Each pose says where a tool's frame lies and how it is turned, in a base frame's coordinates. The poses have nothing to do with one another.
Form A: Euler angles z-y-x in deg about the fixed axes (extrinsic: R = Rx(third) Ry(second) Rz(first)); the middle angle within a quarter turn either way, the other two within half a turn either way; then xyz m.
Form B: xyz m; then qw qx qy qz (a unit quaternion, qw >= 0). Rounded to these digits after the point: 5 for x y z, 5 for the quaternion.
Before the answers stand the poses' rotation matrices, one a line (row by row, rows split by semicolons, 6 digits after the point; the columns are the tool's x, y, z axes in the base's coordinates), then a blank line. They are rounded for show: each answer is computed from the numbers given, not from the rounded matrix.
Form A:
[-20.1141 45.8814 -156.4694 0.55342 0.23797 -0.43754]
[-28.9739 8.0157 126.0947 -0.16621 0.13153 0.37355]
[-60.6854 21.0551 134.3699 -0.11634 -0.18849 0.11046]
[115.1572 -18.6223 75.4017 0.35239 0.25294 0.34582]
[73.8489 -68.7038 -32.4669 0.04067 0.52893 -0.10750]
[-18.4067 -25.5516 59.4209 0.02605 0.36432 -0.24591]
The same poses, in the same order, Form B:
0.653688 0.239398 0.717900; 0.046162 -0.959492 0.277928; 0.755355 -0.148539 -0.638259
0.866293 0.479678 0.139444; 0.383952 -0.460805 -0.800150; -0.319558 0.746704 -0.583366
0.456916 0.813729 0.359266; 0.735479 -0.118444 -0.667114; -0.500298 0.569048 -0.652600
-0.402847 -0.857755 -0.319328; 0.359498 0.172564 -0.917051; 0.841710 -0.484229 0.238845
0.101029 -0.348855 -0.931715; 0.949531 -0.245722 0.194965; -0.296957 -0.904390 0.306424
0.856040 0.284878 -0.431324; -0.512976 0.365447 -0.776727; -0.063646 0.886168 0.458972

[0.55342 0.23797 -0.43754 0.11825 -0.90159 -0.07918 -0.40852]
[-0.16621 0.13153 0.37355 0.45335 0.85300 0.25311 -0.05279]
[-0.11634 -0.18849 0.11046 0.41409 0.74632 0.51895 -0.04724]
[0.35239 0.25294 0.34582 0.50214 0.21549 -0.57805 0.60604]
[0.04067 0.52893 -0.10750 0.53892 -0.50998 -0.29446 0.60231]
[0.02605 0.36432 -0.24591 0.81861 0.50784 -0.11229 -0.24366]

